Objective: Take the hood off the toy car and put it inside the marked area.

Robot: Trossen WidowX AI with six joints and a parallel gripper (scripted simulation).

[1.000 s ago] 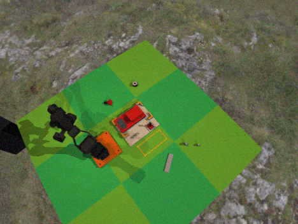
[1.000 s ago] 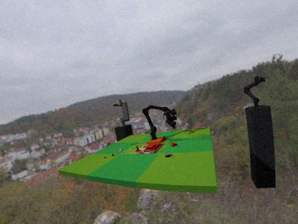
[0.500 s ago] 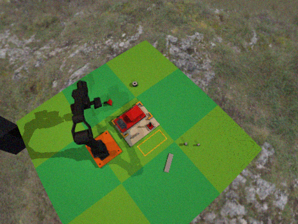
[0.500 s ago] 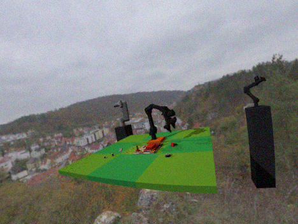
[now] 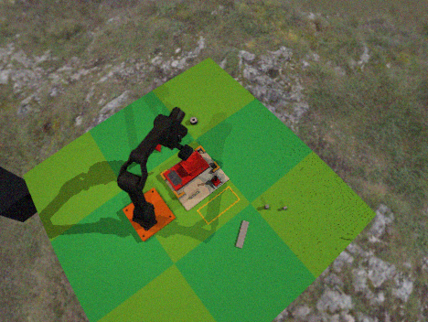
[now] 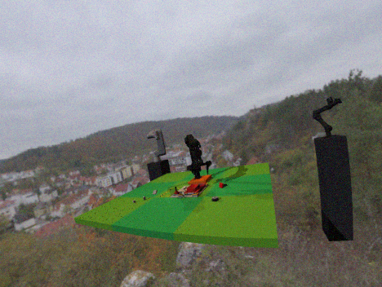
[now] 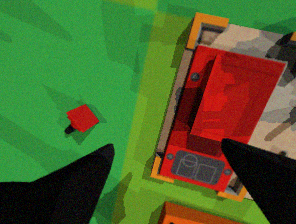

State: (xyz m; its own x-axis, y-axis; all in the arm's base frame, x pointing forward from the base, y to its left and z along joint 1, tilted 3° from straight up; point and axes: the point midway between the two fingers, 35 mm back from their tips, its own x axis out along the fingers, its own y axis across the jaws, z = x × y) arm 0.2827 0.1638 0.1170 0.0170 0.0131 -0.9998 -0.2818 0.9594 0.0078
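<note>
The red hood is 7 cm to the right of my gripper tip, 7 cm below it and 4 cm ahead of it. Round my gripper tip: grey bar: 47 cm to the right, 11 cm below, 1 cm ahead; tan plate: 10 cm to the right, 10 cm below, 2 cm ahead; dark tyre: 20 cm ahead, 14 cm to the left, 10 cm below.
</note>
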